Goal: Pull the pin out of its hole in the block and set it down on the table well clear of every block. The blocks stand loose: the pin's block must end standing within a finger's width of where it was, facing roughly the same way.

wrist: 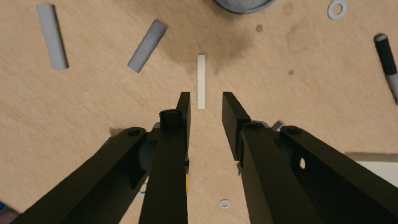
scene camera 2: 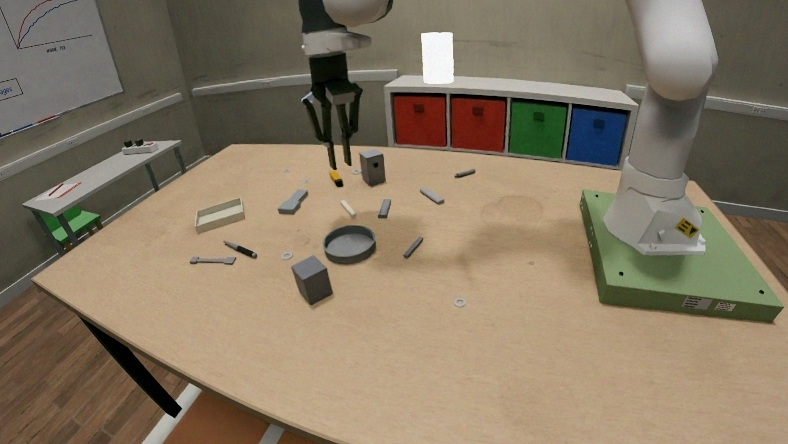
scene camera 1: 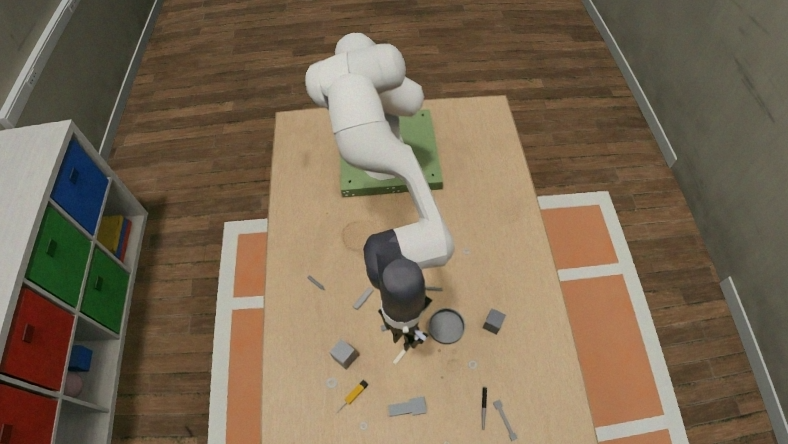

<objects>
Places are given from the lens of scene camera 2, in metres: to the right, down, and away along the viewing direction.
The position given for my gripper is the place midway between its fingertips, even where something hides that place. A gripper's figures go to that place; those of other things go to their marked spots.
my gripper (scene camera 2: 340, 165): -0.12, -0.12, 0.77
cream tray (scene camera 2: 231, 211): -0.43, -0.03, 0.87
grey block (scene camera 2: 372, 173): -0.06, -0.13, 0.92
</objects>
